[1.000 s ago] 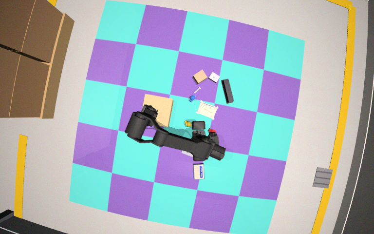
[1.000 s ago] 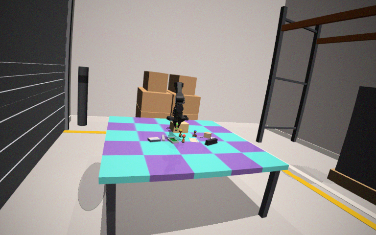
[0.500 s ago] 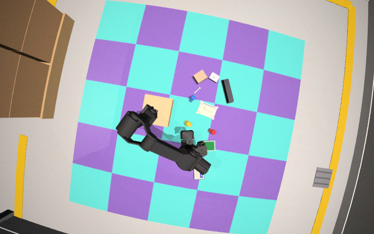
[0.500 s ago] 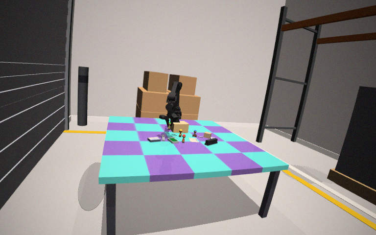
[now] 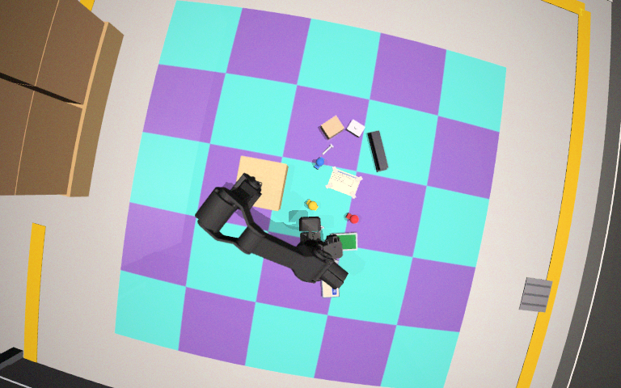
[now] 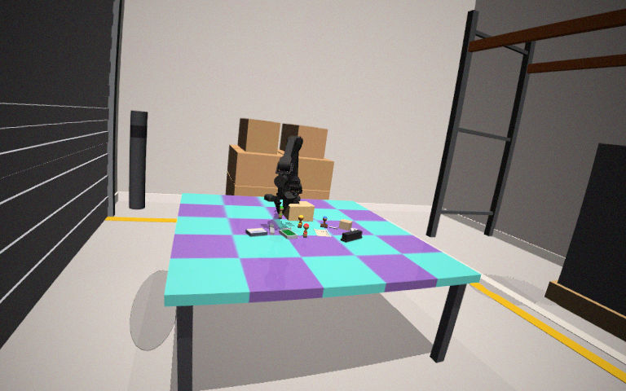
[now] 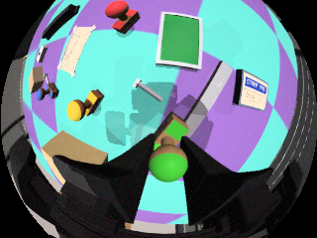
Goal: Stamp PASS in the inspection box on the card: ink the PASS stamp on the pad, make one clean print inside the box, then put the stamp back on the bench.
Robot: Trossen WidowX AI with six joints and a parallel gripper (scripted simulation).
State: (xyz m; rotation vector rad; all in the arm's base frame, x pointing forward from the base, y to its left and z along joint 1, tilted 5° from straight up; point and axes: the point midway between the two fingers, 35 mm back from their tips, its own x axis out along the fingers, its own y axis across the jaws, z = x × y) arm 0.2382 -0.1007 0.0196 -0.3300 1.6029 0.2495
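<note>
Now: the grey strip 5 cm ahead of my gripper tip, 4 cm to the right of it and 7 cm below it. The rest, counted from my gripper tip: green ink pad (11 cm ahead, 3 cm to the left, 7 cm below); yellow stamp (3 cm behind, 12 cm to the left, 6 cm below); green-knobbed stamp (right at my gripper tip).
</note>
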